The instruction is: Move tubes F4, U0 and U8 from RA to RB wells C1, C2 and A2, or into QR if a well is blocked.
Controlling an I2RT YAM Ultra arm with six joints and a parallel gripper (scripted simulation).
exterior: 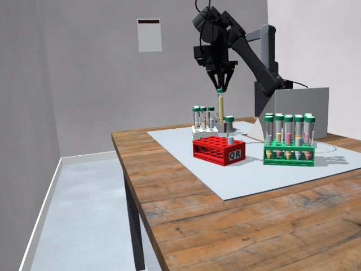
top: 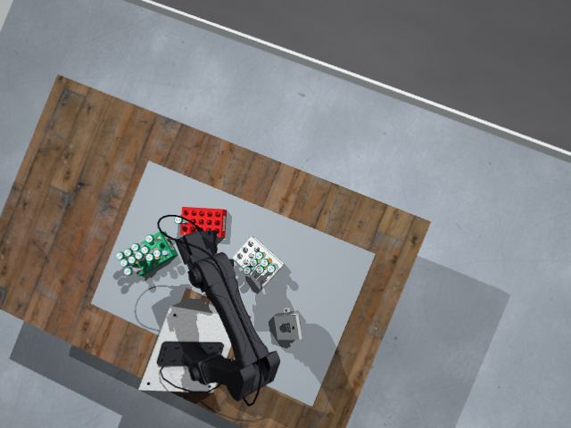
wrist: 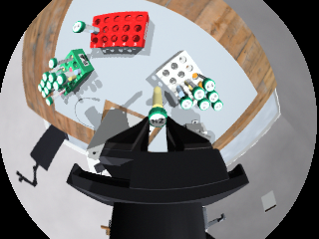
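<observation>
Now: the tube with yellow filling 1 cm ahead of my hand and 6 cm below it. Round my hand: red rack QR 10 cm ahead, 14 cm to the left, 16 cm below; tube 9 cm ahead, 19 cm to the left, 12 cm below; white rack RB 4 cm ahead, 6 cm to the right, 16 cm below.
</observation>
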